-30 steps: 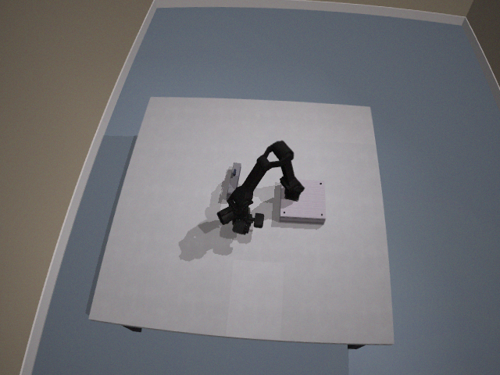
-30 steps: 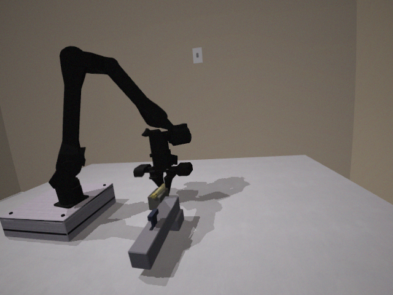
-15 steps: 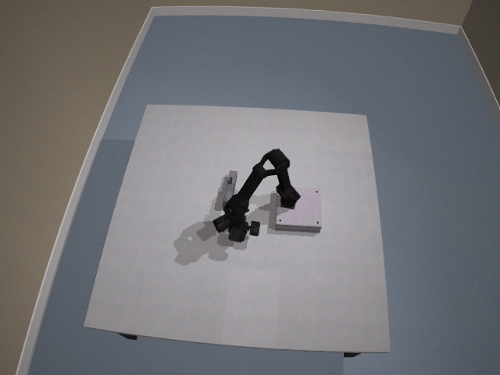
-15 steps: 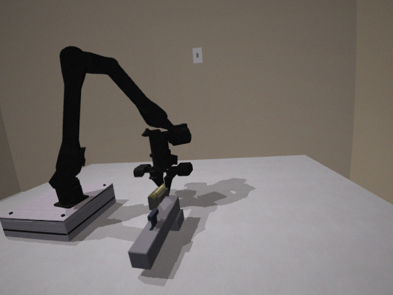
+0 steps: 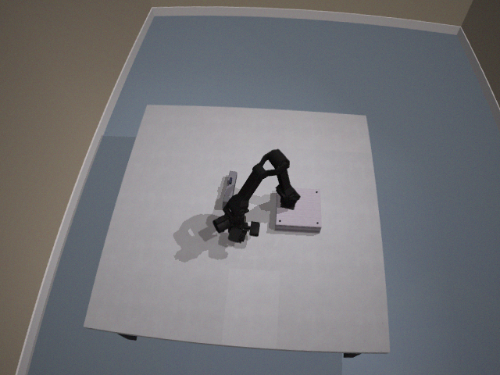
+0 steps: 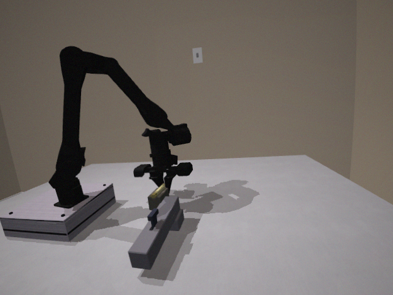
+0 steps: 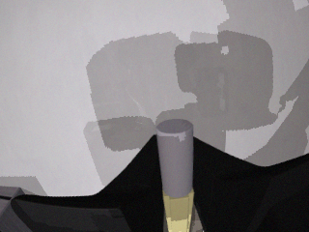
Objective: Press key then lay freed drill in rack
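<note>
Right now the rack is 50 mm to the right of my gripper tip and 10 mm above it. The rest, counted from my gripper tip: dark blue drill: 100 mm ahead, 230 mm to the right, 40 mm above; grey housing block: 100 mm ahead, 210 mm to the right, 20 mm above.
</note>
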